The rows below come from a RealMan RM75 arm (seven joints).
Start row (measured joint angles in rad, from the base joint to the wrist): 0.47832, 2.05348, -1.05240, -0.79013, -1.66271, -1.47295, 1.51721
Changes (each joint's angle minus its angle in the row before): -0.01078, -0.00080, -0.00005, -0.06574, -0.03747, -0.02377, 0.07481; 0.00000, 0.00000, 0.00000, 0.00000, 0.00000, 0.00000, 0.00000; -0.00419, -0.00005, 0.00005, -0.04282, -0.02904, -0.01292, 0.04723; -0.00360, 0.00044, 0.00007, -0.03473, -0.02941, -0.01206, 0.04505; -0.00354, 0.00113, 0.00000, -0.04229, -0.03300, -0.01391, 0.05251; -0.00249, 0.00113, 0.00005, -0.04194, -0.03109, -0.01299, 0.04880; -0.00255, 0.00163, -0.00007, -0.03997, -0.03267, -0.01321, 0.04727; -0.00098, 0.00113, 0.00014, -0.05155, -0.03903, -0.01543, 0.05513; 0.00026, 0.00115, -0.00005, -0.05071, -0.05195, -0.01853, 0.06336; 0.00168, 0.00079, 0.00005, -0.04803, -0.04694, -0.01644, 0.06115; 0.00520, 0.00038, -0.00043, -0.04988, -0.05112, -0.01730, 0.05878; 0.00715, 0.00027, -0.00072, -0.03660, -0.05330, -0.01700, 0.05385; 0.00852, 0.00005, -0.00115, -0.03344, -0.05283, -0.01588, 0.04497; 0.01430, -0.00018, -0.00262, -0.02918, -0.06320, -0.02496, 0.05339; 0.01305, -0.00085, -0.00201, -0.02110, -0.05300, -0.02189, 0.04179; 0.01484, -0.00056, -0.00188, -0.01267, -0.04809, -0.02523, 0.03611; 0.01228, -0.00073, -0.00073, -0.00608, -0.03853, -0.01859, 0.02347; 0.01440, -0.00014, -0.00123, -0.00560, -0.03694, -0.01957, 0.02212
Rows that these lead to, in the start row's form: 0.46754, 2.05268, -1.05245, -0.85587, -1.70018, -1.49672, 1.59202; 0.46754, 2.05268, -1.05245, -0.85587, -1.70018, -1.49672, 1.59202; 0.46335, 2.05263, -1.05240, -0.89869, -1.72922, -1.50964, 1.63925; 0.45975, 2.05307, -1.05233, -0.93342, -1.75863, -1.52170, 1.68430; 0.45621, 2.05420, -1.05233, -0.97571, -1.79163, -1.53561, 1.73681; 0.45372, 2.05533, -1.05228, -1.01765, -1.82272, -1.54860, 1.78561; 0.45117, 2.05696, -1.05235, -1.05762, -1.85539, -1.56181, 1.83288; 0.45019, 2.05809, -1.05221, -1.10917, -1.89442, -1.57724, 1.88801; 0.45045, 2.05924, -1.05226, -1.15988, -1.94637, -1.59577, 1.95137; 0.45213, 2.06003, -1.05221, -1.20791, -1.99331, -1.61221, 2.01252; 0.45733, 2.06041, -1.05264, -1.25779, -2.04443, -1.62951, 2.07130; 0.46448, 2.06068, -1.05336, -1.29439, -2.09773, -1.64651, 2.12515; 0.47300, 2.06073, -1.05451, -1.32783, -2.15056, -1.66239, 2.17012; 0.48730, 2.06055, -1.05713, -1.35701, -2.21376, -1.68735, 2.22351; 0.50035, 2.05970, -1.05914, -1.37811, -2.26676, -1.70924, 2.26530; 0.51519, 2.05914, -1.06102, -1.39078, -2.31485, -1.73447, 2.30141; 0.52747, 2.05841, -1.06175, -1.39686, -2.35338, -1.75306, 2.32488; 0.54187, 2.05827, -1.06298, -1.40246, -2.39032, -1.77263, 2.34700
